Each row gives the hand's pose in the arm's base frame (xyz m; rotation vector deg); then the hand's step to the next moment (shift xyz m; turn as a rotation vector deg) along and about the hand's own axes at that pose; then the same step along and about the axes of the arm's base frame.
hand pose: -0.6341 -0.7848 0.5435 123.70 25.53 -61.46
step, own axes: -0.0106 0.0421 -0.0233 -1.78 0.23 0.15
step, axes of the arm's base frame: 0.0305 -0.0137 0.0362 -1.03 -0.28 1.45
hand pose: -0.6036 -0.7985 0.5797 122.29 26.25 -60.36
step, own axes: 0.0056 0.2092 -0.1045 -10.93 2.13 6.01
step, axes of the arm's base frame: 0.1814 -0.0689 0.1307 -8.68 -5.88 7.08
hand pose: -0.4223 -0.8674 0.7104 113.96 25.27 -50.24
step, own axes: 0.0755 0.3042 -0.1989 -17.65 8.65 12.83
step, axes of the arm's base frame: 0.3162 0.0010 0.1945 -12.16 -14.94 13.41
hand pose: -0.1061 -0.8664 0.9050 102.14 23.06 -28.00
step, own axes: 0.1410 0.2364 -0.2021 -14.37 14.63 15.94
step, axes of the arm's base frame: 0.2644 0.1375 0.1667 -6.69 -19.42 15.90
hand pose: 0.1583 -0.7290 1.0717 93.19 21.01 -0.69
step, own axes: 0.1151 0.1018 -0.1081 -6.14 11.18 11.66
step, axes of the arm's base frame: 0.1108 0.1270 0.0830 -0.64 -13.23 11.10
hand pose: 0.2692 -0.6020 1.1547 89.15 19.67 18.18
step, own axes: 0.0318 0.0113 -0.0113 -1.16 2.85 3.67
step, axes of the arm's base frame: 0.0246 0.0232 0.0110 0.49 -3.84 2.82
